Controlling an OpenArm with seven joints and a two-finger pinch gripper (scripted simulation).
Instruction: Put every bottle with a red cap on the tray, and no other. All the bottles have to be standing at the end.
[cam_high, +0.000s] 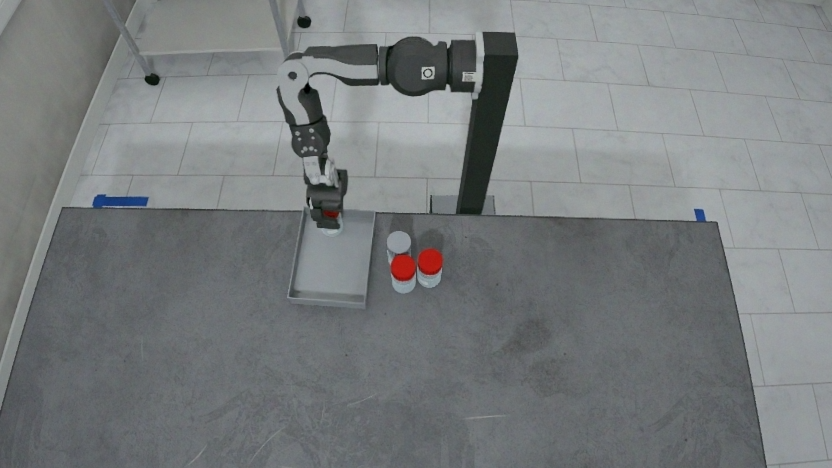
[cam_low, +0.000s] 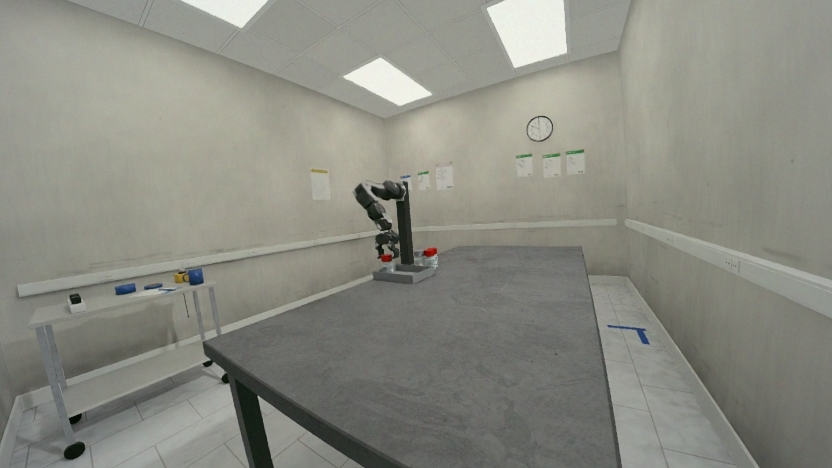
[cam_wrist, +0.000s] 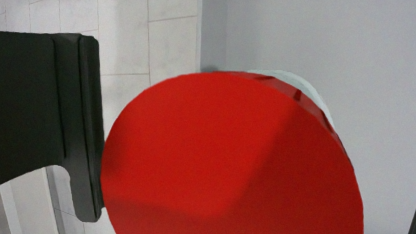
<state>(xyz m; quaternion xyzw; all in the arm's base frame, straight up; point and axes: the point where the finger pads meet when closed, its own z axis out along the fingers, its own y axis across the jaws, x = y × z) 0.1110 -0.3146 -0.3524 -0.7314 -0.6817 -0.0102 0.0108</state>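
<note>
Now: hand 160 mm to the right of the grey-capped bottle, 90 mm short of it and 50 mm above it. The rest, counted from my hand: grey tray (90 mm ahead, 80 mm below).
</note>
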